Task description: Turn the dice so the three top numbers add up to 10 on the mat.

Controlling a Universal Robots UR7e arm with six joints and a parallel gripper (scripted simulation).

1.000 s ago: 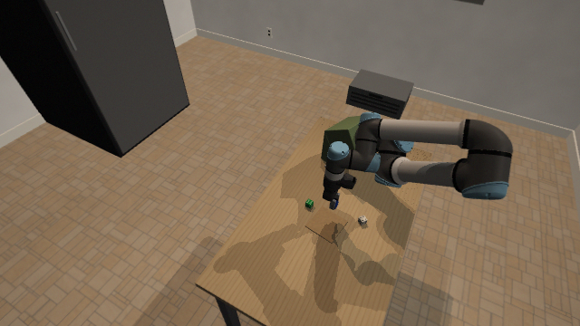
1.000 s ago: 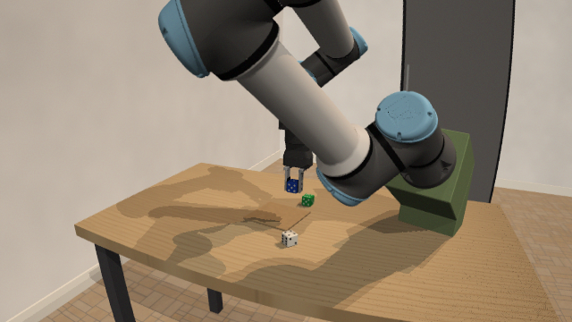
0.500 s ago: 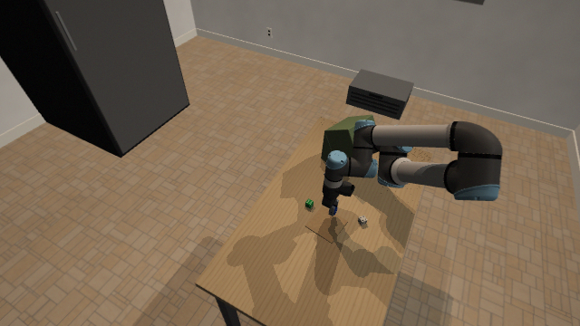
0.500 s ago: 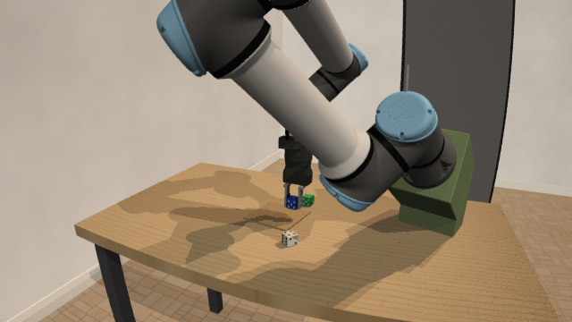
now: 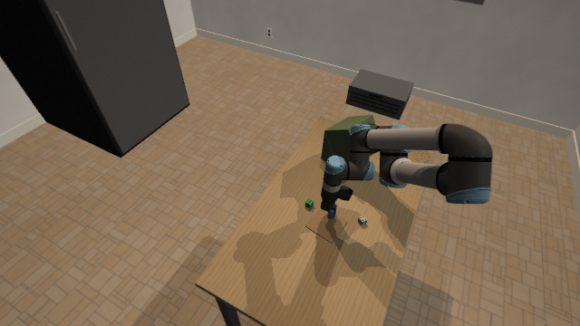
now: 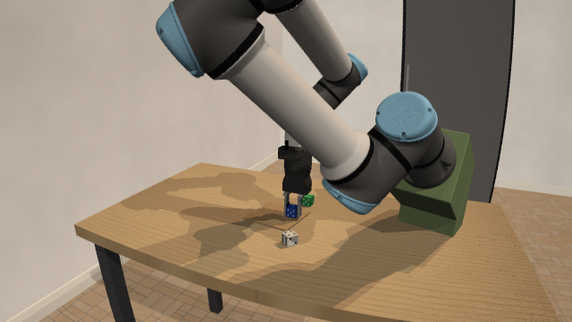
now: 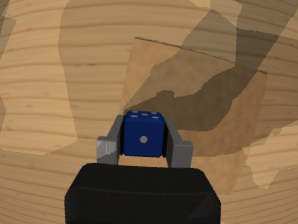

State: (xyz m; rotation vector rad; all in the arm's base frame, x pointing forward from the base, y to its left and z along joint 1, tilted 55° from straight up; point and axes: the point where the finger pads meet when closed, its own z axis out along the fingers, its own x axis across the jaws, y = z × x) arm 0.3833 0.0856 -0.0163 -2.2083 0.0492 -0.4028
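My hand is right at the blue die. Round my hand: tan mat 50 mm ahead, 30 mm below; then green die 120 mm to the right, 10 mm below, 10 mm ahead; then white die 130 mm to the left, 60 mm behind, 10 mm below.
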